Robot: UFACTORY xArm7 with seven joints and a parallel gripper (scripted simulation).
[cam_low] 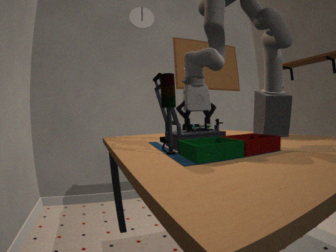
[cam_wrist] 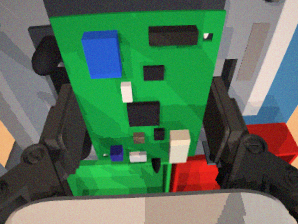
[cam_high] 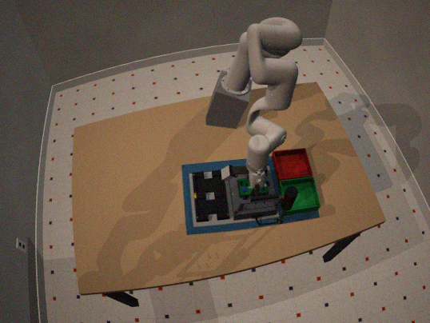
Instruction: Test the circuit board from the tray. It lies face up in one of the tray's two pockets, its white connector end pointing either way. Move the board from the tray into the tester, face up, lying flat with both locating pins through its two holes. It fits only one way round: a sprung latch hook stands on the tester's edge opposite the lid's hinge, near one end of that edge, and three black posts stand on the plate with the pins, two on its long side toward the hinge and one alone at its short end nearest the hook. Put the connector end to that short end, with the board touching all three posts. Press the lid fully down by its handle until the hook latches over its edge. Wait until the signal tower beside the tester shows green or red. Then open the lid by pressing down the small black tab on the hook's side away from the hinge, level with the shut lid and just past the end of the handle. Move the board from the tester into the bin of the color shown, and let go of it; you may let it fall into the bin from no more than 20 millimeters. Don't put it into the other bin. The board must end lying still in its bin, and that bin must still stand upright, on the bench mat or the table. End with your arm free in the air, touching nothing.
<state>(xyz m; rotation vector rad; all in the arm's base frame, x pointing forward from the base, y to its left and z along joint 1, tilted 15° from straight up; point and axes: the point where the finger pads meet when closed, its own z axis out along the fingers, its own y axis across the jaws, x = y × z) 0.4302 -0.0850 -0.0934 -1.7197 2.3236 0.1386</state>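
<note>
Now: the green circuit board right at my hand. From my hand the other things lie so: green bin: 100 mm ahead, 180 mm to the left, 70 mm below; latch hook: 40 mm behind, 70 mm to the left; tester lid: 120 mm ahead, 30 mm to the right, 100 mm above.
</note>
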